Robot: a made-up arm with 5 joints.
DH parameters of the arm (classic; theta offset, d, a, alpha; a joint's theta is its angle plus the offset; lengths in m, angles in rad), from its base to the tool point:
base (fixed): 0.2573 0 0.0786 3.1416
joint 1: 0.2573 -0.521 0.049 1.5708
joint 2: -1.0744 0 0.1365 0
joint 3: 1.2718 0 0.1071 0
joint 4: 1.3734 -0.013 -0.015 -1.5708
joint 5: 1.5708 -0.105 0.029 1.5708
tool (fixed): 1.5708 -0.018 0 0
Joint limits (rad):
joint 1: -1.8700..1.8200
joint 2: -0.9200..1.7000
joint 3: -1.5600..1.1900
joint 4: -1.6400..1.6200
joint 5: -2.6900..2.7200
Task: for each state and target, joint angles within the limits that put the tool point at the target. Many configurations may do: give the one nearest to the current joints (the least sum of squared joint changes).
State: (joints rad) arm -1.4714 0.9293 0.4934 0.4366 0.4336
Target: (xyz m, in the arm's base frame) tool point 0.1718 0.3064 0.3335
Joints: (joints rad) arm -1.3486 1.0890 -0.1045 0.2757 0.4827
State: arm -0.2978 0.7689 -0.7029 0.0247 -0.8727
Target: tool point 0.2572 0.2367 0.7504
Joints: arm -1.0405 0.4530 -1.1033 -0.6158 -0.7134
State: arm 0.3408 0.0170 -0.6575 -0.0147 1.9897
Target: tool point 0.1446 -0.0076 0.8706
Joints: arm 0.5443 -0.4586 -1.0061 0.1254 1.8334
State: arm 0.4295 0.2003 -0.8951 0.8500 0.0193
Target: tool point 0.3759 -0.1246 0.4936
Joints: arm 0.3190 0.4354 -0.4252 1.1902 -0.0734
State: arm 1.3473 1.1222 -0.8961 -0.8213 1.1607
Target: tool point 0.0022 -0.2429 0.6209
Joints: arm 1.8074 1.0693 -1.1246 -1.2404 1.0992
